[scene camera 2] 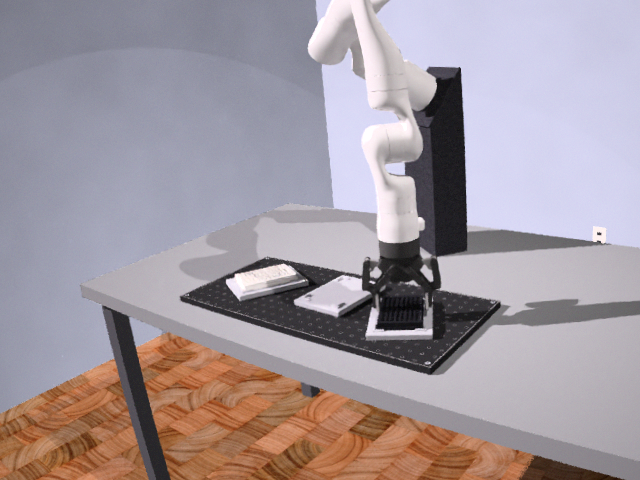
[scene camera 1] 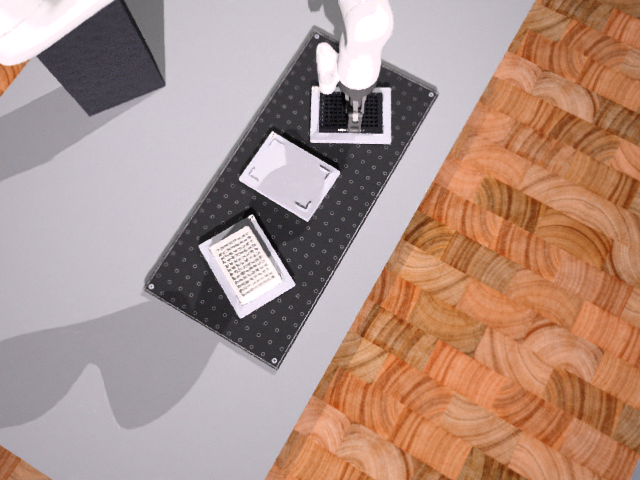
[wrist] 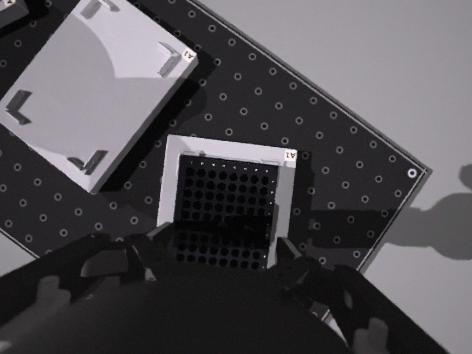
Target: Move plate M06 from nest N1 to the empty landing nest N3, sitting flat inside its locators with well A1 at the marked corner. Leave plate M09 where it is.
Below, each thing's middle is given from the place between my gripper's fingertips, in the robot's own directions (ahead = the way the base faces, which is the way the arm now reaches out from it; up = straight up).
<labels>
I see my gripper 1 cm to the left of the black well plate (scene camera 1: pixel 333 119) and 1 cm above it. The rest, counted from my hand: cream well plate (scene camera 1: pixel 247 267) (38 cm to the right, 4 cm behind, 1 cm below).
</labels>
